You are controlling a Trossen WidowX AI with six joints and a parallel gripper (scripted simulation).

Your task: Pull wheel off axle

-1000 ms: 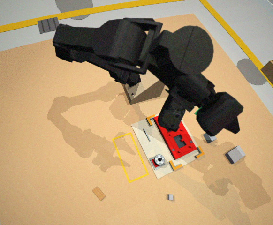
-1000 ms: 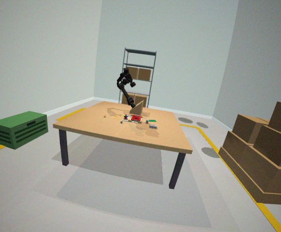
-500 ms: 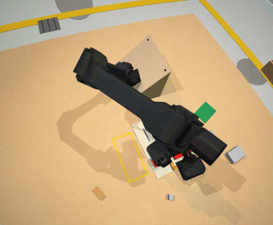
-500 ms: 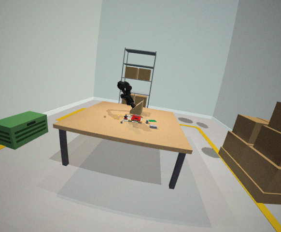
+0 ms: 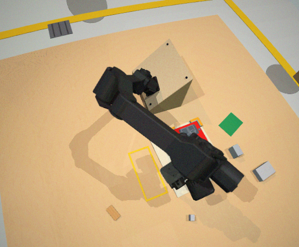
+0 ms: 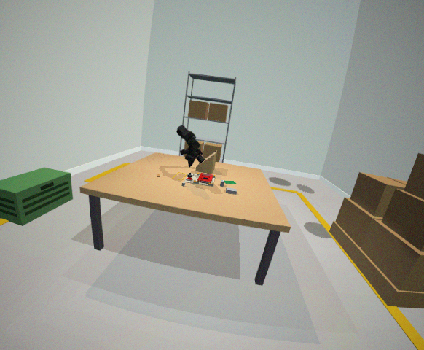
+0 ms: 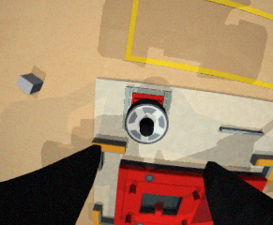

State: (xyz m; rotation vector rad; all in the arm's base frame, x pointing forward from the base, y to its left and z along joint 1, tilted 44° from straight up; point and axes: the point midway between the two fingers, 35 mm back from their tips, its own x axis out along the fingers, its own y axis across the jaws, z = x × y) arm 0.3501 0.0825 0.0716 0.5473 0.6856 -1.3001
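My gripper tip is 80 mm above the wheel and 10 mm to the right of it. Also, from my gripper tip: green square (310 mm to the left, 170 mm behind, 110 mm below); then small wooden block (240 mm to the right, 110 mm below, 70 mm ahead); then small grey cube (140 mm ahead, 100 mm below, 10 mm to the left).
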